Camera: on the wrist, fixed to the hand. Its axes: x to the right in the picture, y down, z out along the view.
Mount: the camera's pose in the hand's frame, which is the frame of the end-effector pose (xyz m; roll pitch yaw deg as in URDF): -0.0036 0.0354 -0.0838 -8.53 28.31 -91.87
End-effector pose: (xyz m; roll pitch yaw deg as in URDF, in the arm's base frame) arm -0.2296 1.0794 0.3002 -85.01 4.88 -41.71
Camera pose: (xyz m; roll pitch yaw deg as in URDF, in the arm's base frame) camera -0.2885 1.0242 0.2581 -14.02 -56.59 -127.29
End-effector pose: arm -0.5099 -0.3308 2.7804 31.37 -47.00 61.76
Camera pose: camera -0.5577 -0.2638 2.7415 56.63 37.56 22.24
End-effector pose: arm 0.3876 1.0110 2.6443 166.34 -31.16 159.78
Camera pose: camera 0.4391 1.0076 2.7193 140.05 -11.63 -101.08
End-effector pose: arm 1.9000 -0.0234 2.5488 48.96 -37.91 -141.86
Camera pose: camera 1.9419 -0.1004 2.5242 66.01 51.90 -162.75
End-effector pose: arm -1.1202 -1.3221 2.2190 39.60 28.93 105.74
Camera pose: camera -1.1915 -1.3666 2.1840 -64.66 52.83 -35.81
